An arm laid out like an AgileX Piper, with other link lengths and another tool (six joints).
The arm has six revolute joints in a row. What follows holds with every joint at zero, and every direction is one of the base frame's.
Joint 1 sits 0.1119 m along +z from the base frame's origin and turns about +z.
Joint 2 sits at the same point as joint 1 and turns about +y.
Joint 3 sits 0.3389 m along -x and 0.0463 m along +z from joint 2 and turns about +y.
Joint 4 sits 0.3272 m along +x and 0.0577 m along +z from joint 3 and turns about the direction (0.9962, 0, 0.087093).
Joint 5 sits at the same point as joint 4 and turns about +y.
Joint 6 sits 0.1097 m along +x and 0.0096 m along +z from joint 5 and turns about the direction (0.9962, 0, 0.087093).
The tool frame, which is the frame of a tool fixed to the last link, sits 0.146 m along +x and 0.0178 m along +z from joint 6; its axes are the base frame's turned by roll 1.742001, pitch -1.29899 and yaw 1.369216 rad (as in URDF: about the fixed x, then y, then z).
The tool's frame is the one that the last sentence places.
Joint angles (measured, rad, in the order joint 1, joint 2, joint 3, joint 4, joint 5, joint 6), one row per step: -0.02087 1.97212 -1.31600 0.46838 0.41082 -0.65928; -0.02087 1.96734 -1.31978 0.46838 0.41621 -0.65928; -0.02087 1.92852 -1.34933 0.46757 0.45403 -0.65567; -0.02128 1.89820 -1.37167 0.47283 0.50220 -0.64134; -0.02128 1.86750 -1.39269 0.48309 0.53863 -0.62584; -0.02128 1.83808 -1.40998 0.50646 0.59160 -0.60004; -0.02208 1.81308 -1.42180 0.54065 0.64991 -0.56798
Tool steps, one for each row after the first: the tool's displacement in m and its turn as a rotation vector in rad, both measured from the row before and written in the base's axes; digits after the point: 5 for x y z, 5 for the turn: 0.00057 0.00057 0.00400 0.00122 -0.00378 0.00206; 0.00425 0.00383 0.03290 0.00931 -0.03413 0.01234; -0.00165 0.00526 0.02338 0.02308 -0.00722 0.00576; -0.00082 0.00483 0.02493 0.02535 -0.01637 -0.00045; -0.00573 0.00824 0.02106 0.04694 0.00548 -0.00395; -0.00855 0.00999 0.01607 0.06175 0.02168 -0.00757
